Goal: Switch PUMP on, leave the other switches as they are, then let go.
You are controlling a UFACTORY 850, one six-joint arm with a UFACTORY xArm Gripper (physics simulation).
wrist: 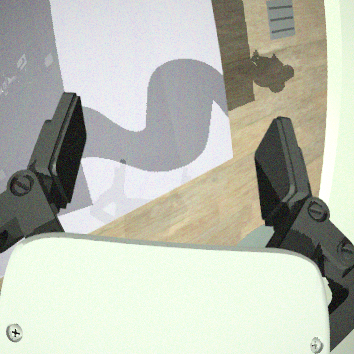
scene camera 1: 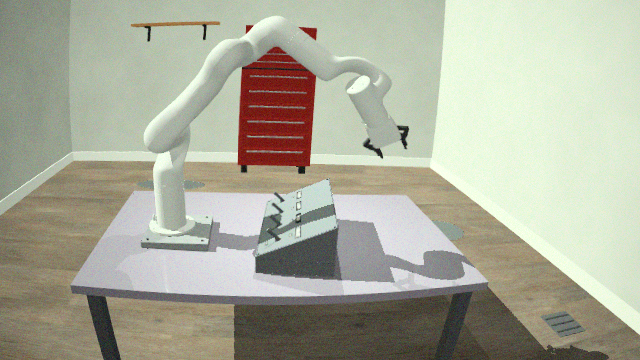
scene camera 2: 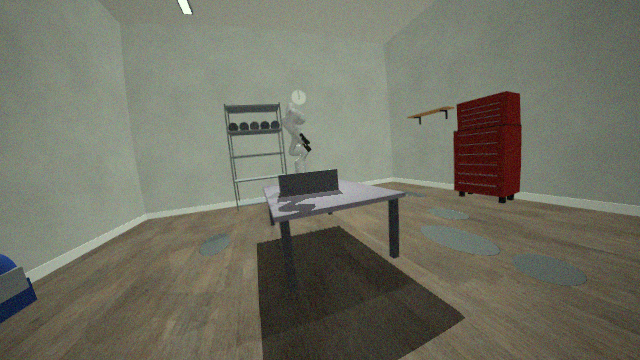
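A sloped switch console (scene camera 1: 296, 256) (scene camera 2: 308, 183) stands on the table. In scene camera 1 its face carries several dark levers (scene camera 1: 274, 220) in a row, with small white labels beside them. The label text is too small to read, so I cannot tell which lever is PUMP, nor how each is set. In scene camera 2 the console's back faces the camera and hides the levers. My gripper (scene camera 1: 395, 152) (scene camera 2: 305, 142) (wrist: 175, 122) is open and empty, high above and to the right of the console in scene camera 1, away from the levers.
The pale table (scene camera 1: 240, 292) (scene camera 2: 370, 195) carries the arm's base plate (scene camera 1: 200, 240) left of the console in scene camera 1. A red tool cabinet (scene camera 1: 277, 115) (scene camera 2: 510, 150) and a wooden wall shelf (scene camera 1: 175, 24) (scene camera 2: 432, 112) are beyond it. A shelf rack (scene camera 2: 252, 132) stands behind the arm in scene camera 2.
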